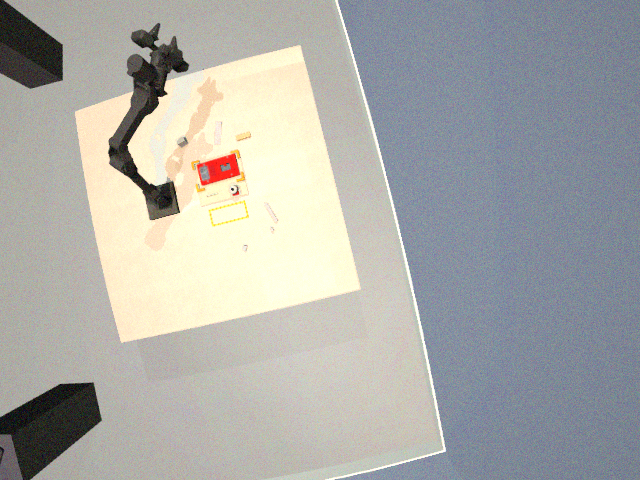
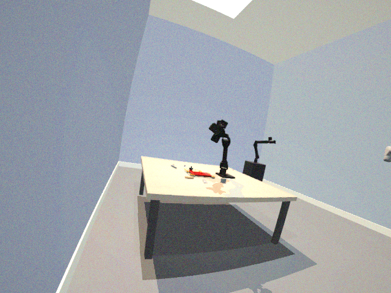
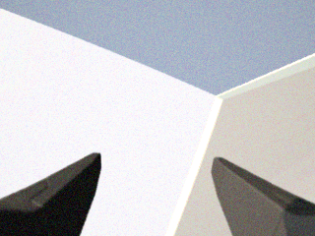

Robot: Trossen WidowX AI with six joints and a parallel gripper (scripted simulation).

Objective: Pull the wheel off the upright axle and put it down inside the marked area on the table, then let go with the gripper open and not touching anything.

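Right now my gripper tip is 49 cm to the left of the wheel, 41 cm above it and 5 cm short of it.
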